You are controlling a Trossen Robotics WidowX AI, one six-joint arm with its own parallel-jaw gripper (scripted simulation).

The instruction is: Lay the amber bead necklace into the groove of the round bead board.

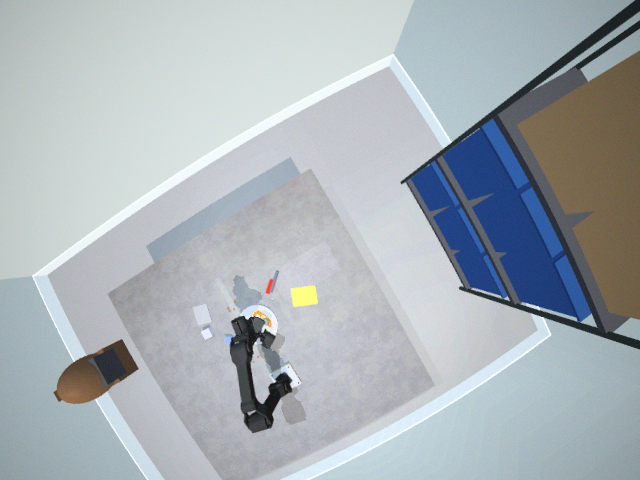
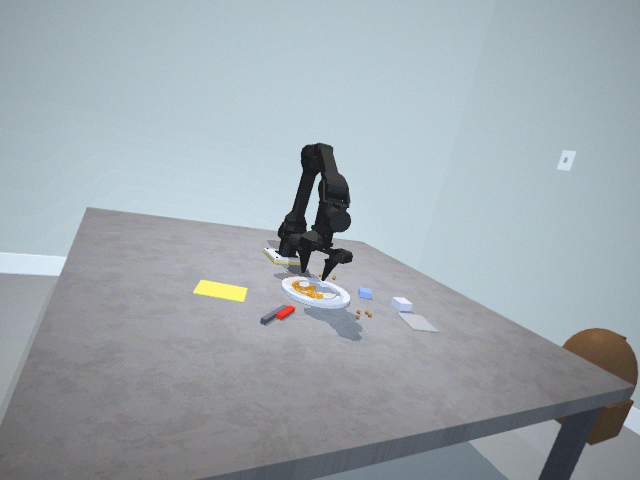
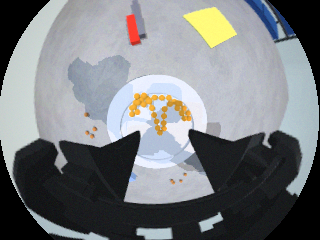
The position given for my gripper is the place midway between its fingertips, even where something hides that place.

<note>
My gripper point(image 2: 312, 276) is open, holding nothing. Also in view: a yellow sheet point(image 2: 206, 288).
The yellow sheet also shows in image 3 point(image 3: 213, 28). My gripper also shows in image 3 point(image 3: 164, 133).
</note>
